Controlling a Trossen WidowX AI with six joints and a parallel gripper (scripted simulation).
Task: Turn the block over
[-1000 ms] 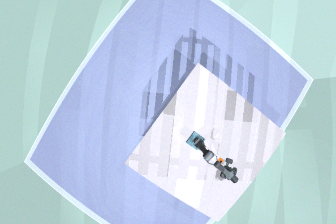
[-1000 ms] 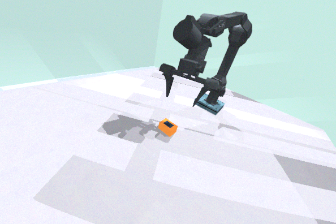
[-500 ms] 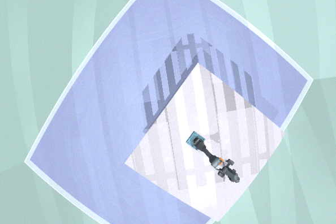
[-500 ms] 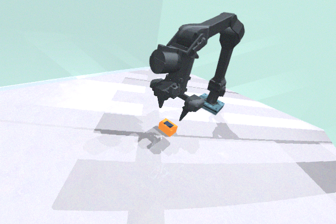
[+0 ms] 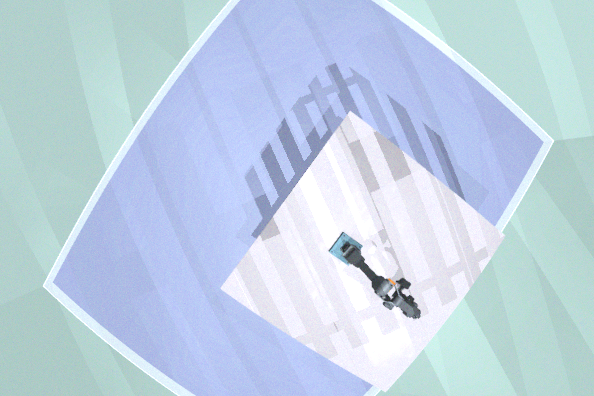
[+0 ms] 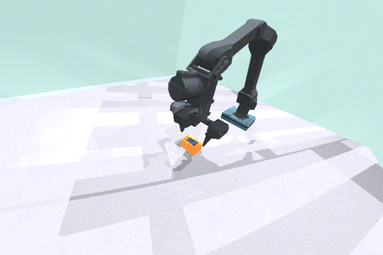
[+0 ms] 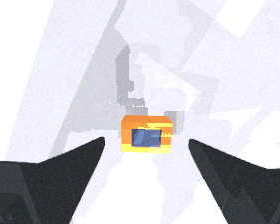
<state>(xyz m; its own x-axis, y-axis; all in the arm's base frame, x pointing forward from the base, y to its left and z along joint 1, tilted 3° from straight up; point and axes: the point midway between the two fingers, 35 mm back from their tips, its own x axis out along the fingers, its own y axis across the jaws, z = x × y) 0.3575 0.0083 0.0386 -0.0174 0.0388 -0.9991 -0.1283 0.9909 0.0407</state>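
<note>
The orange block lies 2 cm below my gripper tip.
</note>
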